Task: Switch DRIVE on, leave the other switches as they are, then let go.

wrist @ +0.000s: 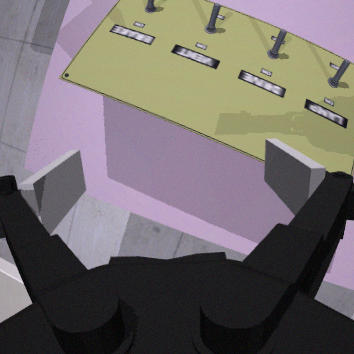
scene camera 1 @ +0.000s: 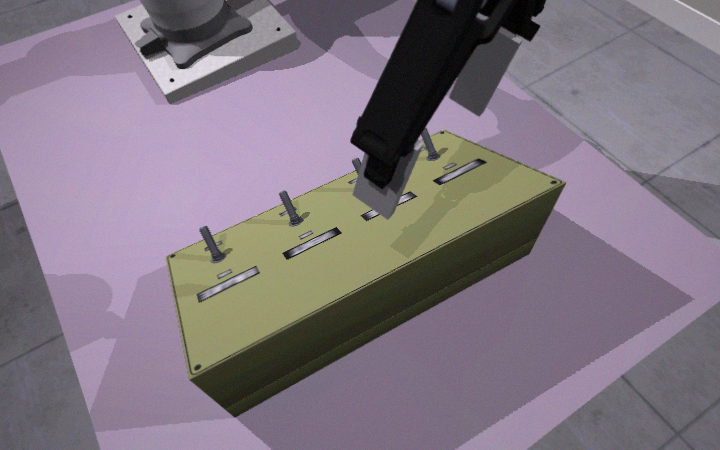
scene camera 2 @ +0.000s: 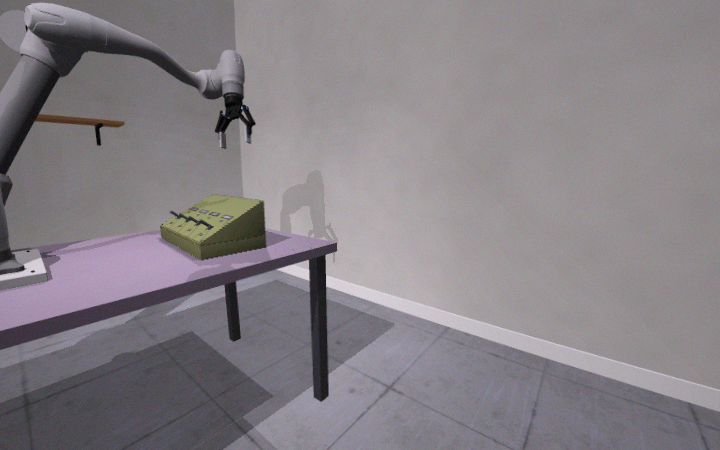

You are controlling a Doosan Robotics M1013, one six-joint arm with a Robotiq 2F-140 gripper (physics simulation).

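Pixels of known places: gripper, fingertip midpoint: [wrist: 172,164] [scene camera 1: 423,149] [scene camera 2: 235,145]; arm's base at its link origin: [scene camera 1: 197,28].
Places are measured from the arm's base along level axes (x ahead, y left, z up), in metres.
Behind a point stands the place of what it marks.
The olive switch panel [scene camera 1: 318,286] @[z 0.135, x 0.721, y -0.194 m] [scene camera 2: 236,228] @[z 0.058, x 0.613, y -0.341 m] [wrist: 160,90] @[z 0.133, x 0.718, y -0.190 m] has a row of several grey toggle levers. From the left in scene camera 1 they are the first lever [scene camera 1: 211,243] @[z 0.082, x 0.549, y -0.257 m] [wrist: 150,6] @[z 0.071, x 0.561, y -0.257 m], second lever [scene camera 1: 290,208] @[z 0.081, x 0.571, y -0.140 m] [wrist: 214,17] @[z 0.083, x 0.568, y -0.136 m], third lever [scene camera 1: 356,165] @[z 0.091, x 0.579, y -0.023 m] [wrist: 277,44] @[z 0.081, x 0.592, y -0.021 m] and fourth lever [scene camera 1: 430,145] @[z 0.079, x 0.616, y 0.095 m] [wrist: 341,72] @[z 0.084, x 0.611, y 0.098 m]. The levers lean alike, away from their name plates; the third is partly hidden by a finger in scene camera 1. The plates are too blurred to tell which is DRIVE. My gripper [scene camera 1: 421,157] @[z 0.378, x 0.792, y -0.115 m] [scene camera 2: 235,144] @[z 0.378, x 0.792, y -0.115 m] [wrist: 172,164] @[z 0.378, x 0.792, y -0.115 m] is open and empty, high above the panel, touching no lever.
The panel stands on a pink table [scene camera 1: 159,159] @[z -0.034, x 0.243, y -0.230 m] [scene camera 2: 132,270] @[z -0.034, x 0.303, y -0.241 m] [wrist: 50,135] @[z -0.035, x 0.850, y -0.478 m]. The robot's pale base plate [scene camera 1: 238,58] @[z 0.000, x 0.140, y 0.016 m] [scene camera 2: 37,270] @[z -0.007, x 0.112, y -0.113 m] is on the table beyond the lever side. A wooden shelf [scene camera 2: 79,120] is on the wall [scene camera 2: 477,132] behind.
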